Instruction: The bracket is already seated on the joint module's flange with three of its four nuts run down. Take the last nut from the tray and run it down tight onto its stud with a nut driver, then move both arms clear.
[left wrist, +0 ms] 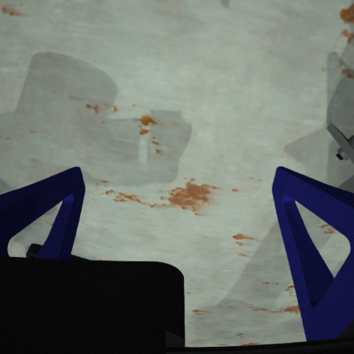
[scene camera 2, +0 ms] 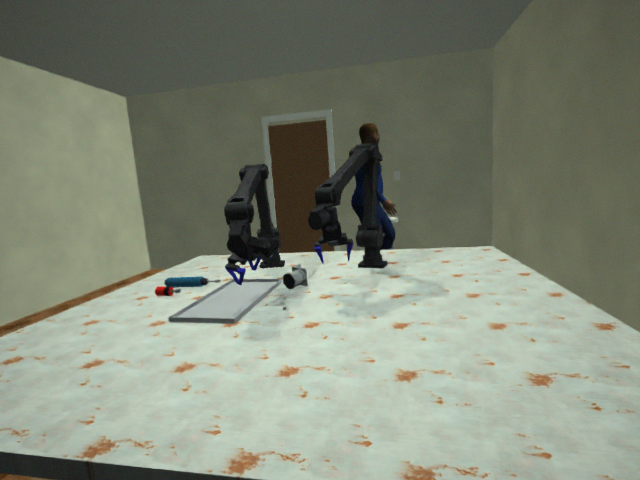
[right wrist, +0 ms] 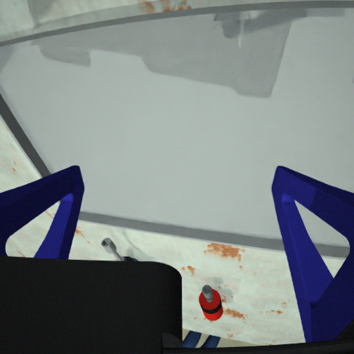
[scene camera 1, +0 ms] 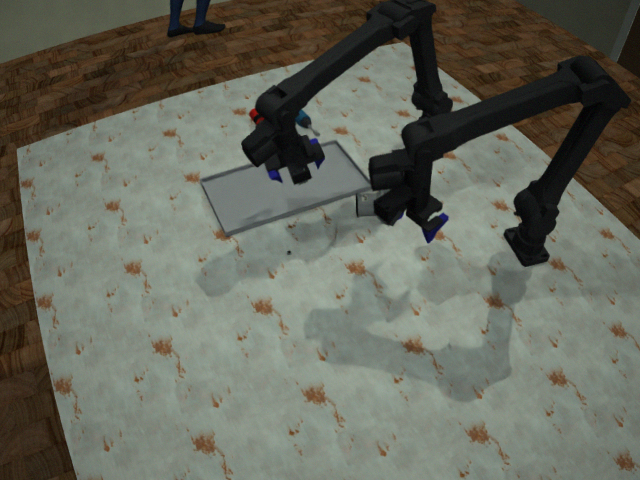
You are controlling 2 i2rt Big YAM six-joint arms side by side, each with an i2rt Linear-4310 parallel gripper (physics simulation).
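Where they show: left gripper, fingertip midpoint: [scene camera 2: 335,262] [scene camera 1: 414,229]; right gripper, fingertip midpoint: [scene camera 2: 246,277]; left arm's base at its link origin: [scene camera 2: 372,265] [scene camera 1: 525,247]; right arm's base at its link origin: [scene camera 2: 272,265].
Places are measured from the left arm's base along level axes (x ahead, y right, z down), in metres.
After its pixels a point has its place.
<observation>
The grey tray [scene camera 1: 242,193] @[x 0.676, y 0.352, z -0.004 m] [scene camera 2: 219,305] @[x 0.630, y 0.361, z -0.004 m] [right wrist: 170,150] shows no nut. A small dark piece [scene camera 1: 288,252] @[x 0.603, y 0.124, z -0.005 m] [scene camera 2: 284,308] @[x 0.605, y 0.123, z -0.005 m], possibly the nut, lies on the table outside it. The grey joint module [scene camera 1: 364,205] @[x 0.396, y 0.189, z -0.052 m] [scene camera 2: 293,279] @[x 0.411, y 0.191, z -0.041 m] lies beside the tray, partly hidden in scene camera 1. In the left wrist view, part of its flange and bracket [left wrist: 345,142] shows at the right edge. My left gripper [scene camera 1: 417,226] @[x 0.324, y 0.052, z -0.091 m] [scene camera 2: 335,261] @[x 0.324, y 0.052, z -0.091 m] [left wrist: 178,177] is open and empty above the table, beside the module. My right gripper [scene camera 1: 299,173] @[x 0.531, y 0.311, z -0.078 m] [scene camera 2: 247,276] @[x 0.531, y 0.311, z -0.078 m] [right wrist: 177,176] is open and empty above the tray.
A red nut driver [scene camera 1: 254,114] @[x 0.587, y 0.672, z -0.030 m] [scene camera 2: 164,291] @[x 0.592, y 0.656, z -0.022 m] [right wrist: 211,305] and a teal one [scene camera 1: 302,118] @[x 0.450, y 0.606, z -0.037 m] [scene camera 2: 185,281] @[x 0.477, y 0.663, z -0.028 m] lie on the table beyond the tray's far side in scene camera 1. A person in blue [scene camera 2: 382,206] stands behind the table.
</observation>
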